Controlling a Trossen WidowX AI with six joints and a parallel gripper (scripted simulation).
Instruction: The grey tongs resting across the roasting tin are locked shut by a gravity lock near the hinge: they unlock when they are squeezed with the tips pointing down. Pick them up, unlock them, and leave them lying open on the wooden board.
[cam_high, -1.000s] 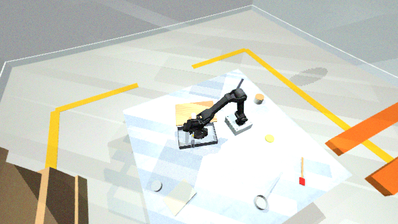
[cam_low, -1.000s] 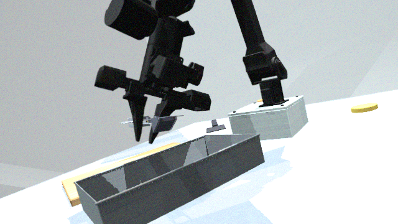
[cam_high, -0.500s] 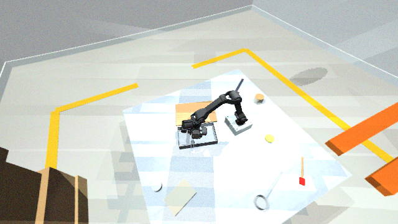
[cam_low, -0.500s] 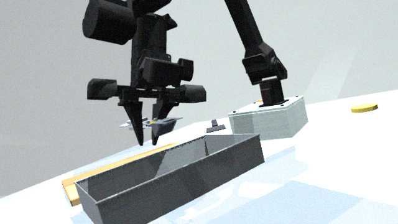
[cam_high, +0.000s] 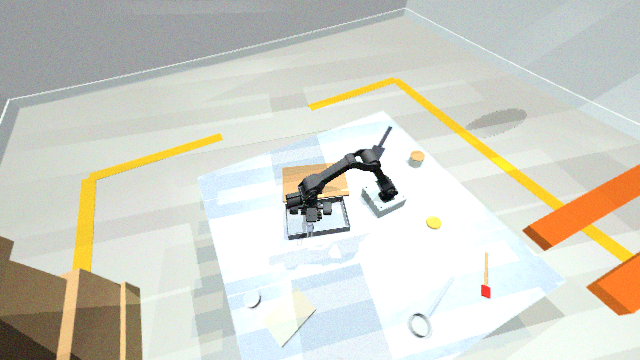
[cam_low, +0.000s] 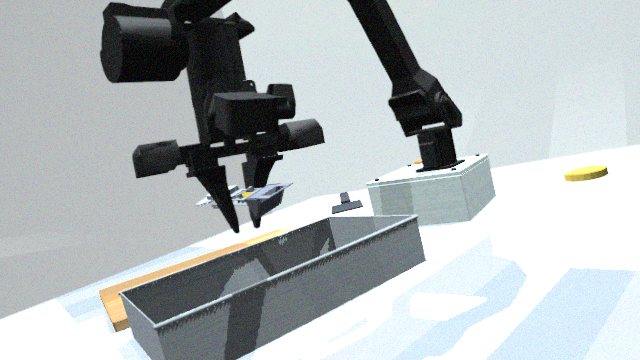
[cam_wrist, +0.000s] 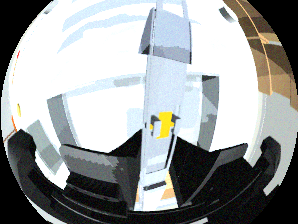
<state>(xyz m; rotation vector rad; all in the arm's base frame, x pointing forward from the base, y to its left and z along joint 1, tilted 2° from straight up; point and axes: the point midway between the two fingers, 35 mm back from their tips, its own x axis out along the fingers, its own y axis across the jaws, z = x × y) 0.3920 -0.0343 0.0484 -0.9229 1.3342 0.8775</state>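
Now: gripper tip 250 mm to the left of the wooden board, 120 mm past it and 90 mm above it. From my gripper tip the other things lie so: dark scraper (610 mm behind, 360 mm to the right, 90 mm below); then grey roasting tin (70 mm below, 40 mm behind, 20 mm to the right); then cork-topped jar (710 mm behind, 140 mm to the right, 60 mm below).
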